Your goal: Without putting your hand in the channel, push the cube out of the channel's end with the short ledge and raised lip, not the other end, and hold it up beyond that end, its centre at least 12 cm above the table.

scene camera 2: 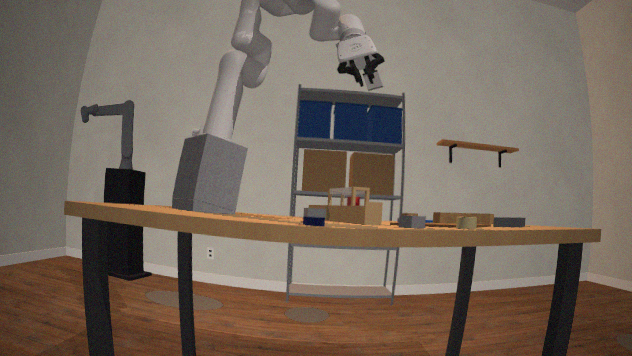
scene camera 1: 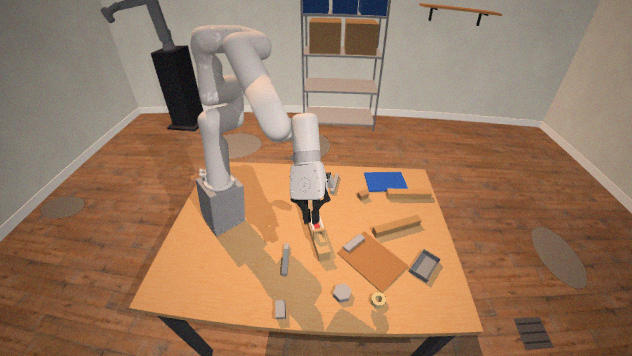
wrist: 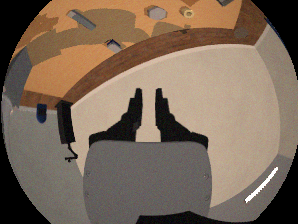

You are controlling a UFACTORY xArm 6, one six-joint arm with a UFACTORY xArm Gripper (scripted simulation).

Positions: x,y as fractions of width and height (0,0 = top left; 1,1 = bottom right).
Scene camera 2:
my gripper: 0.58,0.23
wooden channel: 0.59,0.60
